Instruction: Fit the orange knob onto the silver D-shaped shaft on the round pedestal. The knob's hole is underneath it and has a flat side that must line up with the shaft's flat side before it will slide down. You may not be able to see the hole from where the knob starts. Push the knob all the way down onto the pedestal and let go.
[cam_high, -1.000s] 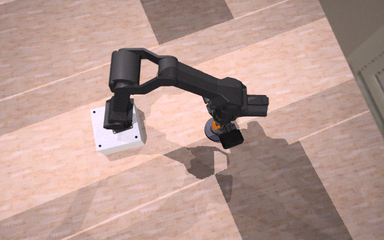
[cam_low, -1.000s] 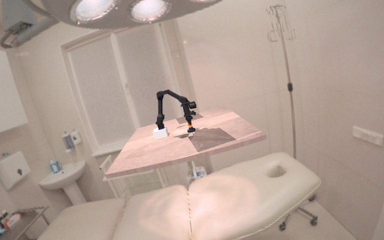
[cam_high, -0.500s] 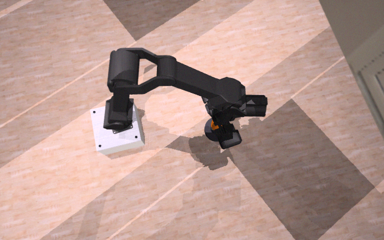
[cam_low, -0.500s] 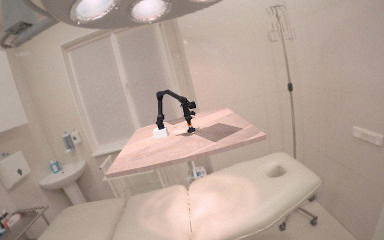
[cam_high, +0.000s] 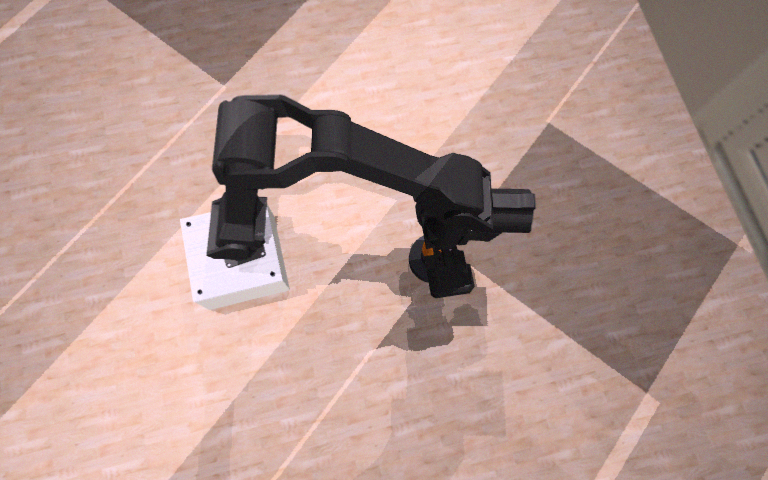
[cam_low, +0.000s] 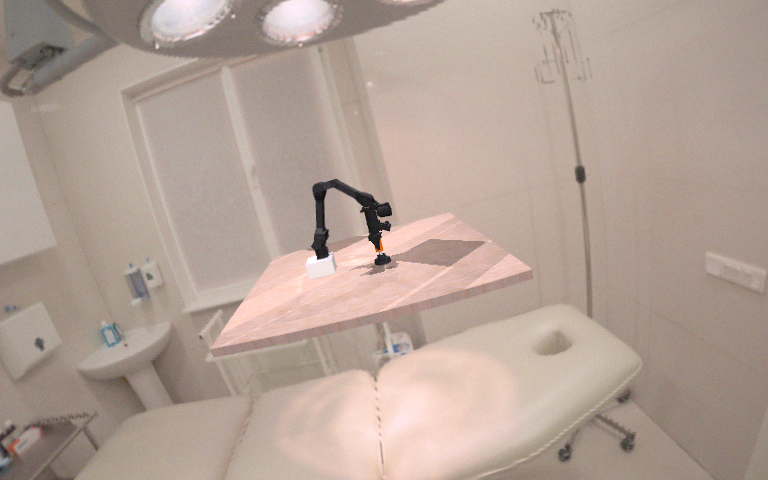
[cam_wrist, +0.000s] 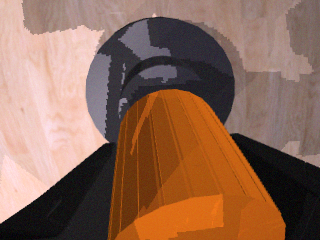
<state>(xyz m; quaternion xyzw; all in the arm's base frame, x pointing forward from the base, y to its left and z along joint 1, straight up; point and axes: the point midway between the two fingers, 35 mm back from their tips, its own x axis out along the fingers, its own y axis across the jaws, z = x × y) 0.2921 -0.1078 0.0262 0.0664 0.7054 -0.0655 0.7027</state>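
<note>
My gripper tip is now 30 mm below the orange knob. From my gripper tip the other things lie so: round pedestal: 40 mm below.
</note>
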